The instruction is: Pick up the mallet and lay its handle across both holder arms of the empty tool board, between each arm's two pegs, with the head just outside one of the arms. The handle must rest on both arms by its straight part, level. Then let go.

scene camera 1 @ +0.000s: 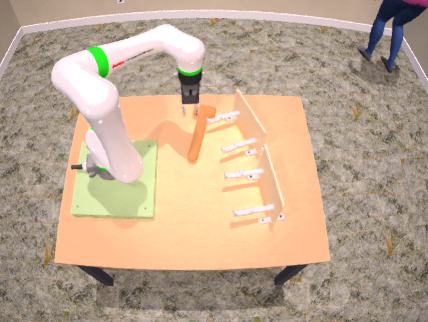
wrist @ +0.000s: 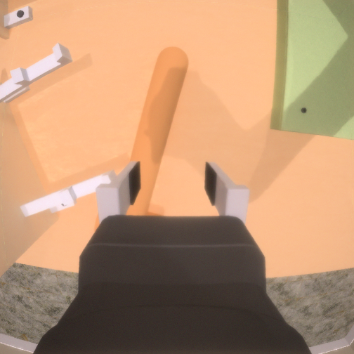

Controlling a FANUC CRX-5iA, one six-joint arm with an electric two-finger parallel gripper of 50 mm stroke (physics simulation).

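Frame: origin at the arm's base, x ahead, y left, z up, level; centimetres.
Seen in the pictures: gripper, between the fingertips: (scene camera 1: 190,114).
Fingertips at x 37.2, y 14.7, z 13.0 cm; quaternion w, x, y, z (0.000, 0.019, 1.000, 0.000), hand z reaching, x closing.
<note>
A point is followed by its place in that frame.
The orange mallet (scene camera 1: 198,137) {y 11.0, x 40.3, z 0.6 cm} (wrist: 162,110) lies on the table, its head toward the back edge and its handle toward the front. In the wrist view the gripper body hides most of the head. My gripper (scene camera 1: 190,112) {y 14.7, x 37.2, z 13.0 cm} (wrist: 172,174) is open and empty above the head end, with the handle off toward its left finger in the wrist view. The rear tool board (scene camera 1: 249,117) {y 13.7, x 62.9, z 9.7 cm} has two white holder arms, a back one (scene camera 1: 222,118) {y 19.0, x 51.9, z 3.0 cm} (wrist: 67,193) and a front one (scene camera 1: 239,145) {y 3.6, x 57.5, z 3.2 cm} (wrist: 40,68); both are empty. The mallet's head is close to the back arm's tip; contact cannot be told.
A second upright board (scene camera 1: 272,185) {y -21.0, x 66.3, z 11.6 cm} stands nearer the front, with two empty white arms (scene camera 1: 244,174) {y -12.0, x 57.1, z 5.5 cm} (scene camera 1: 254,210) {y -28.3, x 58.8, z 5.7 cm}. The green base plate (scene camera 1: 147,192) {y -14.4, x 16.8, z 0.1 cm} (wrist: 315,85) under the robot is at the table's left. A person (scene camera 1: 395,25) stands on the floor at the back right.
</note>
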